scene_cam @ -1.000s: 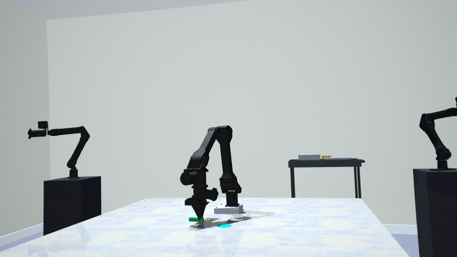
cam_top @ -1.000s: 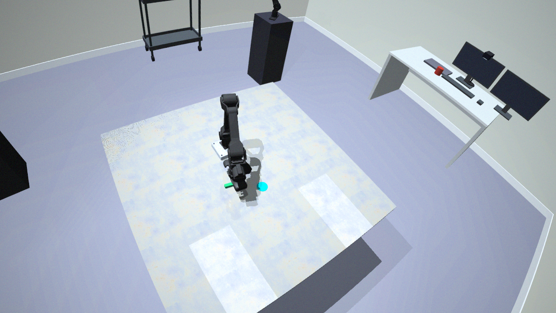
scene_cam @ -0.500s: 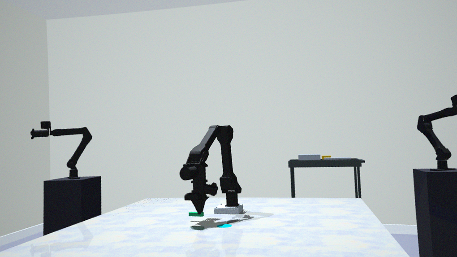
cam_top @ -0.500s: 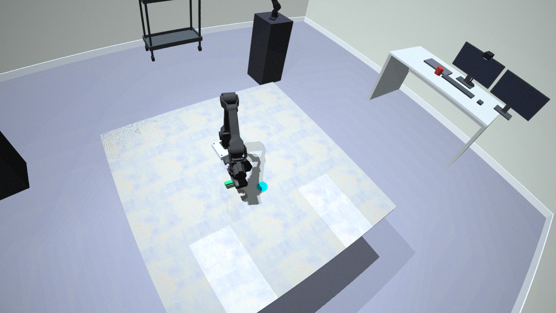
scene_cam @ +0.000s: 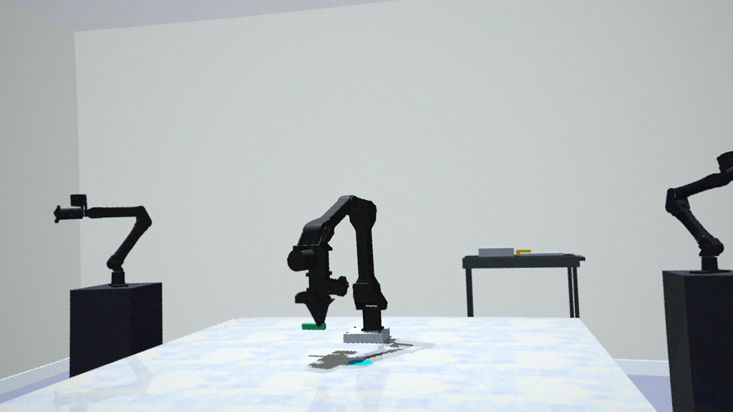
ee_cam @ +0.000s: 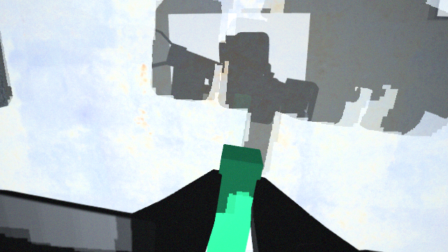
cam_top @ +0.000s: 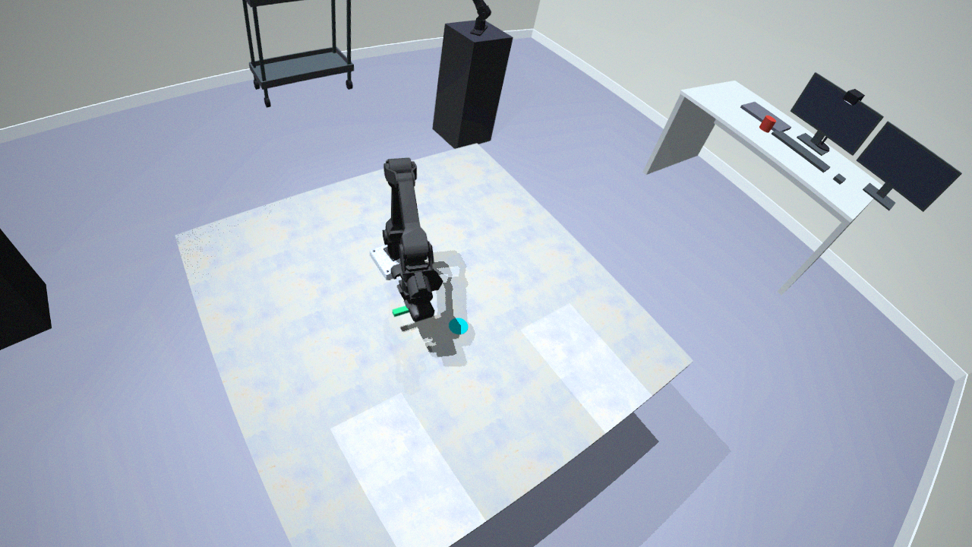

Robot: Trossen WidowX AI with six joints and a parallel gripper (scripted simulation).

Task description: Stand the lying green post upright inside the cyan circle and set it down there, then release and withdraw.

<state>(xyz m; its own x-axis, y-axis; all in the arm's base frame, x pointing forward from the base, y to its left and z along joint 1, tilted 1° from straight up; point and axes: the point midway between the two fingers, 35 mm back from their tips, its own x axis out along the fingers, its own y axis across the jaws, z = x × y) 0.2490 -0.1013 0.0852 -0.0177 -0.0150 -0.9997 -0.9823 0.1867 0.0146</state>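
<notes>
Right now my gripper tip is 12 cm to the right of the cyan circle, 9 cm short of it and 8 cm above it. Also, from my gripper tip: green post 2 cm to the right.
</notes>
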